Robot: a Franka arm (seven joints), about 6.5 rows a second.
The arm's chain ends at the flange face. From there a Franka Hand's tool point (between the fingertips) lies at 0.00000 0.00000 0.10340 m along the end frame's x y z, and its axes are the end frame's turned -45 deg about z.
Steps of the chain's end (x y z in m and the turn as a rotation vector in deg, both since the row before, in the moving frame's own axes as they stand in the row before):
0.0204 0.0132 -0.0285 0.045 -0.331 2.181
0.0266 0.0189 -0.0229 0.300 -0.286 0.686
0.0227 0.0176 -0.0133 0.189 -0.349 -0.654
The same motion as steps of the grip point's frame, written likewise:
0.0047 0.0233 -0.0285 0.266 -0.202 2.181
0.0055 0.0314 -0.0229 0.414 0.010 0.686
0.0034 0.0278 -0.0133 0.380 -0.113 -0.654

